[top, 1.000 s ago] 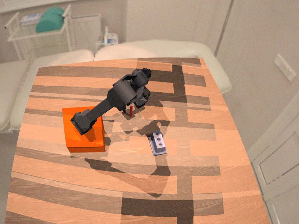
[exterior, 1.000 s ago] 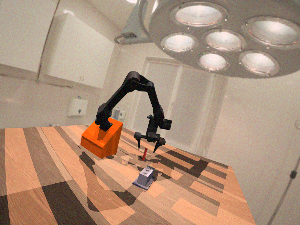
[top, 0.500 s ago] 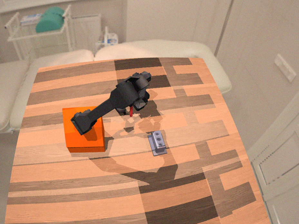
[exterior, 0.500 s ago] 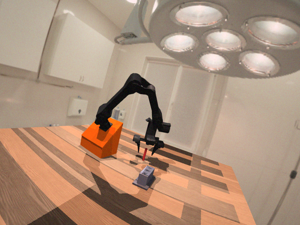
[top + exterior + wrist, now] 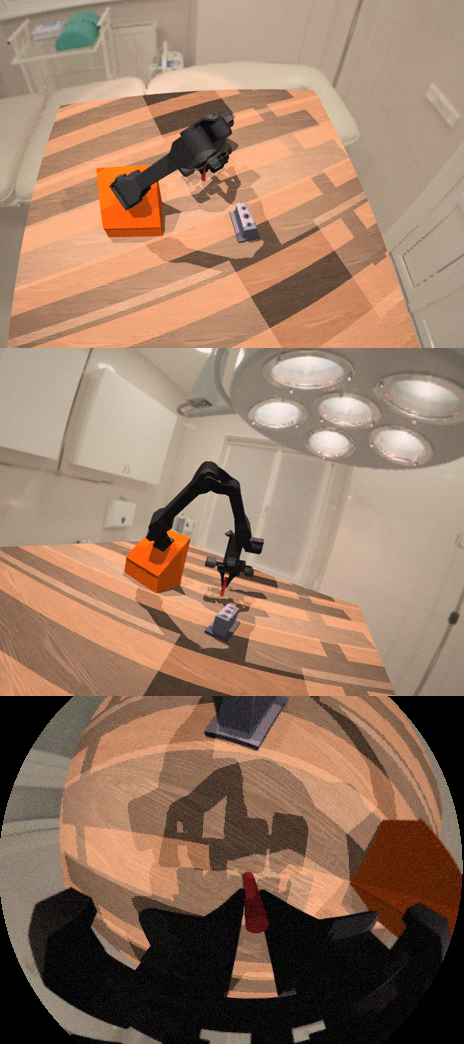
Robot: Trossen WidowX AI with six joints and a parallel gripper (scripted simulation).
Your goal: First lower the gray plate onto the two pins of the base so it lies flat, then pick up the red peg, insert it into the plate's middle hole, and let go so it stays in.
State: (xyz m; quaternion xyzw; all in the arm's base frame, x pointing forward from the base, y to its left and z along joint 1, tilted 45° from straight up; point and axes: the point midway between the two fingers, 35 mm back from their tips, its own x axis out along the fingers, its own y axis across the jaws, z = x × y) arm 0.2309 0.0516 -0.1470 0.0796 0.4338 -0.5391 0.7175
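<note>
My gripper tip is now 12 cm short of the gray plate and 19 cm to the left of it. The rest, counted from my gripper tip: base: 12 cm ahead, 19 cm to the right, 3 cm below; red peg: right at my gripper tip.
</note>
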